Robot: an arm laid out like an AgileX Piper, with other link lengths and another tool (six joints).
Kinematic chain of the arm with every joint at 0, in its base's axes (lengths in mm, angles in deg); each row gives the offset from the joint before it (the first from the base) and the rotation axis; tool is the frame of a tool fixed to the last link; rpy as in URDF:
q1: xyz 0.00 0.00 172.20 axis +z
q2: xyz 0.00 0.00 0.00 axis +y
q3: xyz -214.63 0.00 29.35 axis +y
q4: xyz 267.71 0.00 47.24 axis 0.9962 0 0.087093
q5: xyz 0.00 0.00 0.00 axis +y
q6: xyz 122.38 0.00 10.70 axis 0.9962 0 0.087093
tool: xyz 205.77 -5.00 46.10 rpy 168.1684 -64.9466 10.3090
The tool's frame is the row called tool.
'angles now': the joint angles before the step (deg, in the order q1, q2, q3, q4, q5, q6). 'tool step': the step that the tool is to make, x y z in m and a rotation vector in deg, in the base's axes. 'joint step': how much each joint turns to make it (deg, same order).
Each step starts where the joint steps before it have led.
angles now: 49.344 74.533 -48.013 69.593 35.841 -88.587
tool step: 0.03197 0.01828 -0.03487 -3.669 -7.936 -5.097
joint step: 7.215 6.292 -1.218 -0.367 -16.216 -2.745
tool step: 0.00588 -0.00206 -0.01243 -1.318 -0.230 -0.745
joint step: 0.002 1.388 0.002 -0.471 -1.162 -0.002
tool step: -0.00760 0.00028 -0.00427 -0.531 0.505 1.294
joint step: -0.002 0.249 0.000 -0.495 1.293 -0.002
